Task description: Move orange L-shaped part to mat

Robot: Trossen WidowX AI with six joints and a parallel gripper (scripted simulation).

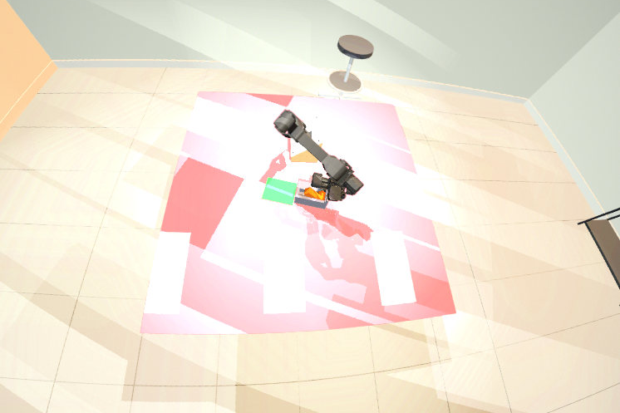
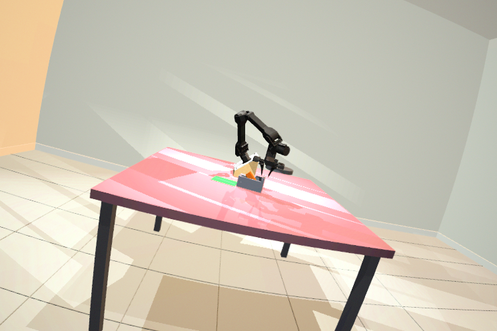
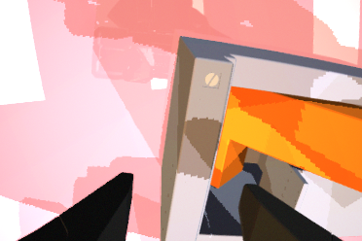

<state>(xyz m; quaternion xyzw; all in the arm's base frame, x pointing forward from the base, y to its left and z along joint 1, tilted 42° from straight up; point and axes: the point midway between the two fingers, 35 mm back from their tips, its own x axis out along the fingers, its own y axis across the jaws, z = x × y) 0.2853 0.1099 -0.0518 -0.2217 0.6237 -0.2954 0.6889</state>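
The orange L-shaped part is 10 mm behind my gripper tip, 50 mm to the right of it and 50 mm below it. Also, from my gripper tip: green mat (30 mm behind, 220 mm to the right, 110 mm below).
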